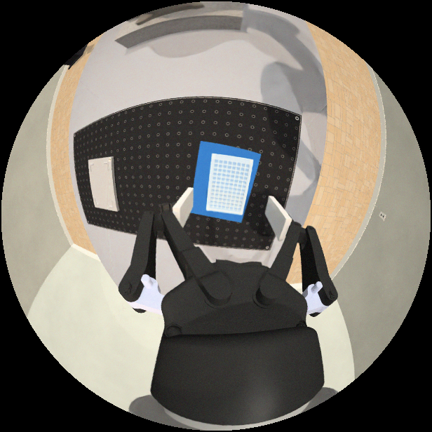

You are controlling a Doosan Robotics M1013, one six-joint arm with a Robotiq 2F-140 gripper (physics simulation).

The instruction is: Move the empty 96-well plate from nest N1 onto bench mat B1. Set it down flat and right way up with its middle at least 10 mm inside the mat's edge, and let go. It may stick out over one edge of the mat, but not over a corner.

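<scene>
The white 96-well plate (230, 184) lies flat on the blue bench mat (201, 175), wells facing up, well inside the mat's outline, with blue showing on all sides and the widest strip at its left. My gripper (230, 200) is open and empty. Its two pale finger pads stand wide apart, one to the left and one to the right of the plate's near end, and touch neither side. The gripper appears raised above the plate. The nest (102, 184), a light rectangular block, is at the left and holds no plate.
The mat and the nest are on a black board (150, 150) with rows of holes. A light grey table surface (200, 75) surrounds the board. A grey raised bar (185, 31) is at the far side. Shadows fall on the right of the table.
</scene>
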